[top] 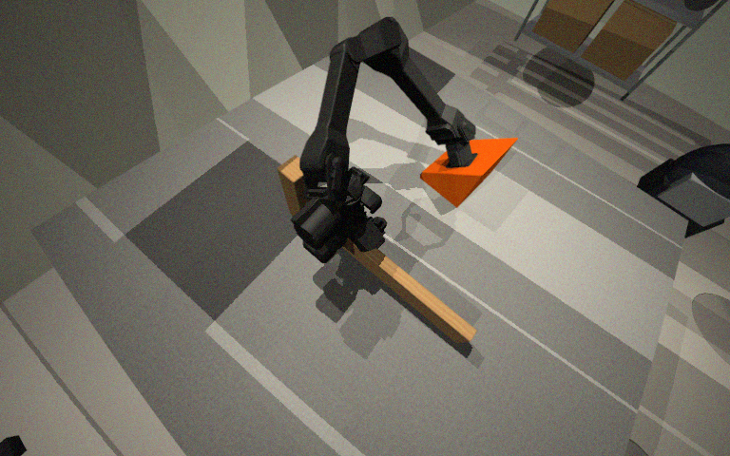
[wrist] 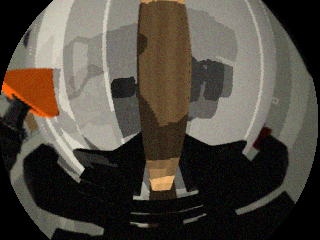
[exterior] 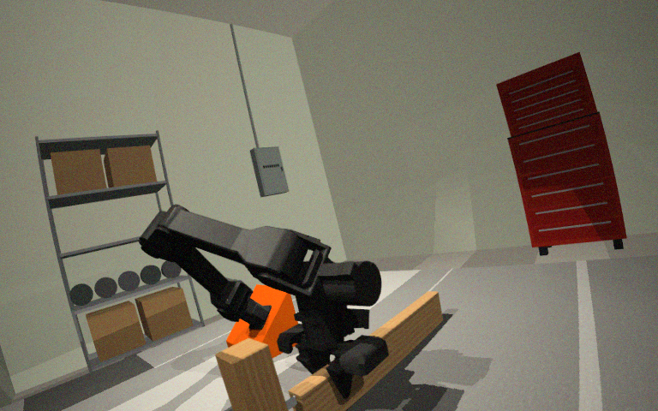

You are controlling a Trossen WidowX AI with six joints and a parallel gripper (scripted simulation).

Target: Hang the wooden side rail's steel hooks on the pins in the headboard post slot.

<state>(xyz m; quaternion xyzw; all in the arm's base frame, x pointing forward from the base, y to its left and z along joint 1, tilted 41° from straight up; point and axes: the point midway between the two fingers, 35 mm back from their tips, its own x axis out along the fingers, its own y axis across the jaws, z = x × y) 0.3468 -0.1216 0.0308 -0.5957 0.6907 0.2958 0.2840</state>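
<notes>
Now: the wooden headboard post 130 mm to the right of my gripper tip and 50 mm above it.
</notes>
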